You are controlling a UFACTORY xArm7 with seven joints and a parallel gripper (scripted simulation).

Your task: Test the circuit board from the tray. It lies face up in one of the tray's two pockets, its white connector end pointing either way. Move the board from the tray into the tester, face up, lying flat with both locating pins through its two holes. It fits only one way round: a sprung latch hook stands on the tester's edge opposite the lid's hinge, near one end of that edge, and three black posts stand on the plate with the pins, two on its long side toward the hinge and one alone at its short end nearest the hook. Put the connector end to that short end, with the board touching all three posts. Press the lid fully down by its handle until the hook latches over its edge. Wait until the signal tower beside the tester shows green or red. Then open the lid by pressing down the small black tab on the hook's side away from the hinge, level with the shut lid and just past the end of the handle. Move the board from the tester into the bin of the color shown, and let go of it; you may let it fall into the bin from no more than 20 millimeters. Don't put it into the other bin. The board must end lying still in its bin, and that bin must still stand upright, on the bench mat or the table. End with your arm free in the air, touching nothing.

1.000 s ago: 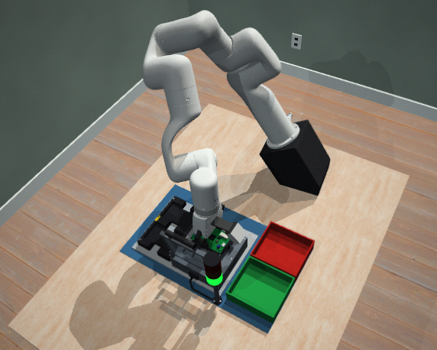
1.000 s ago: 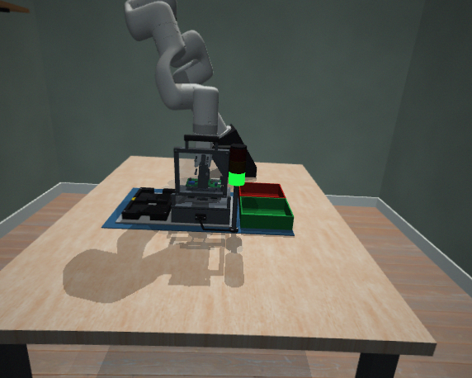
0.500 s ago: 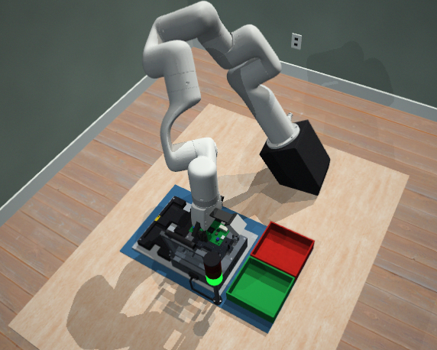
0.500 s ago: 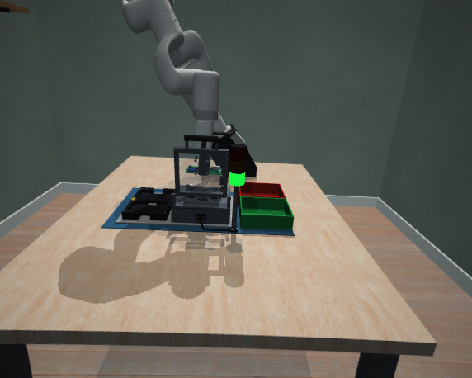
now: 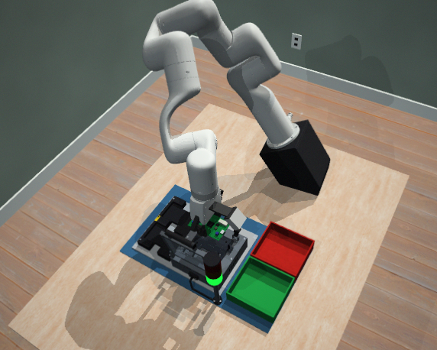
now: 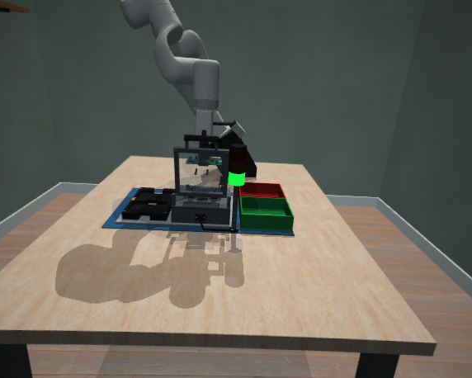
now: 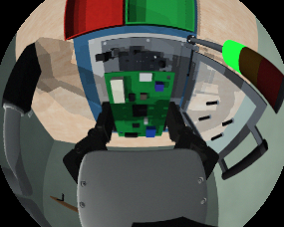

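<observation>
Right now my hand is 7 cm short of the green bin, 19 cm to the right of it and 17 cm above it. From my hand the other things lie so: green circuit board 1 cm below; then clear lid 11 cm ahead, 2 cm to the right; then tester plate 1 cm ahead, 1 cm to the left, 11 cm below.
</observation>
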